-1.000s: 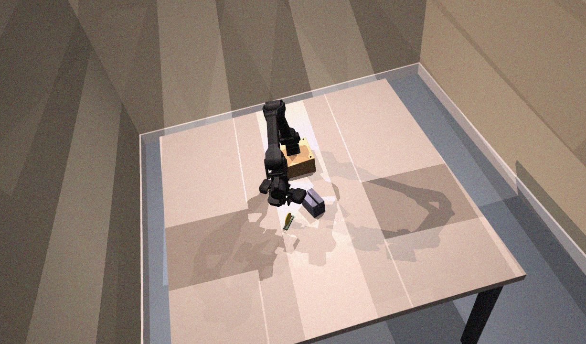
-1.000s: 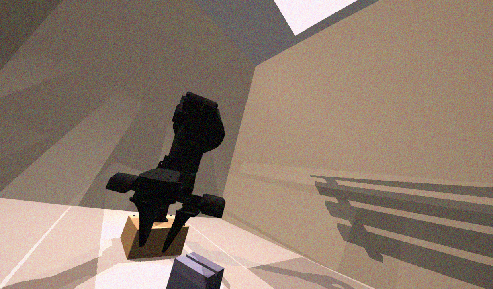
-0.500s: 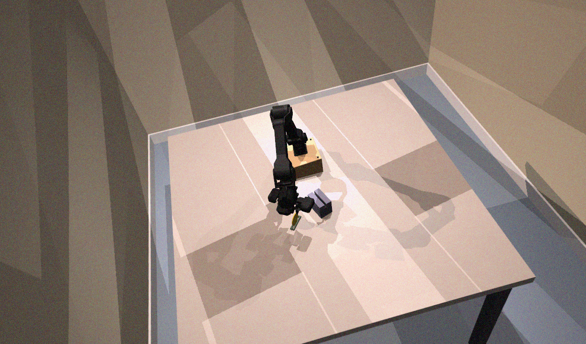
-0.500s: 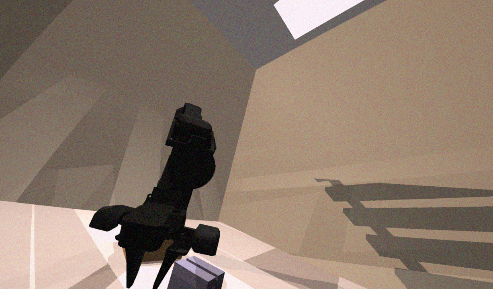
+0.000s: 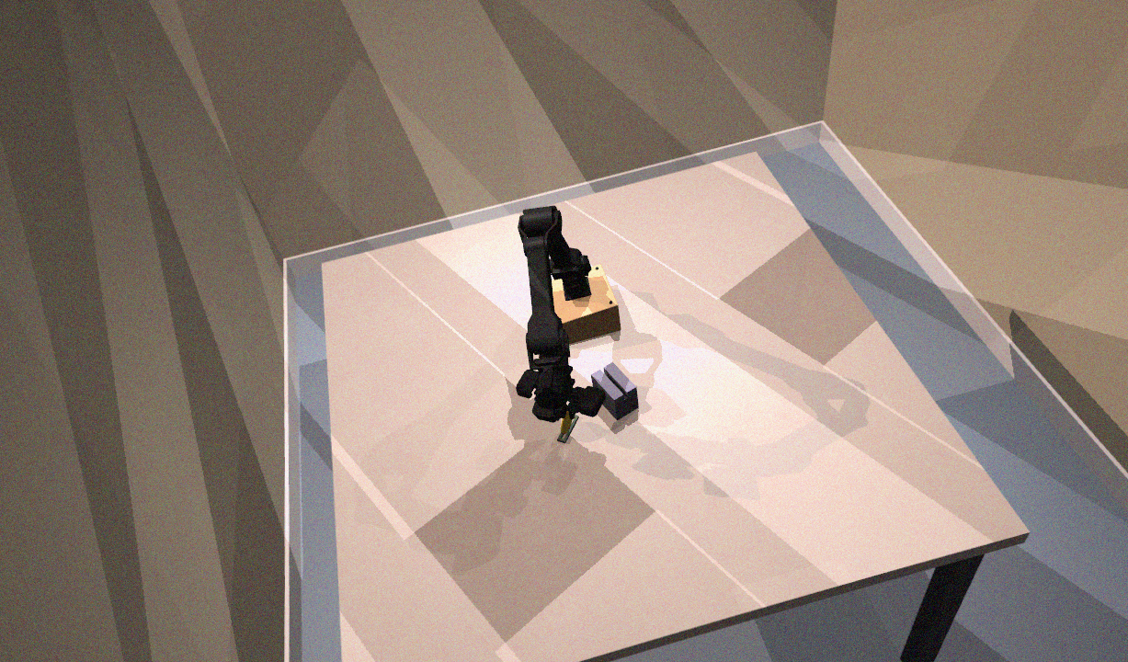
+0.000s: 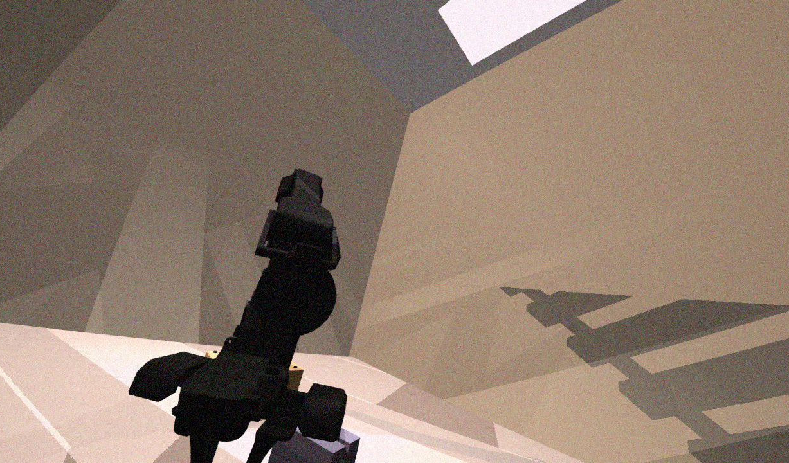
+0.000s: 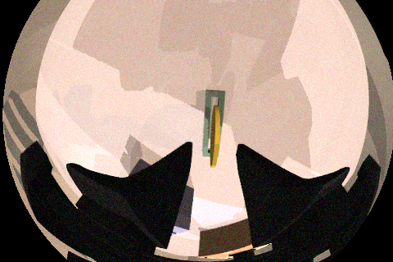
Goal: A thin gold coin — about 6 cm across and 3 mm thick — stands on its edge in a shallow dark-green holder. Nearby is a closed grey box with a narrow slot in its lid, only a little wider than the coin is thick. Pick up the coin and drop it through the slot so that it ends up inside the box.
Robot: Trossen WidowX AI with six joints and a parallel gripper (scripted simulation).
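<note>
The gold coin lies 2 cm below my gripper tip.
</note>
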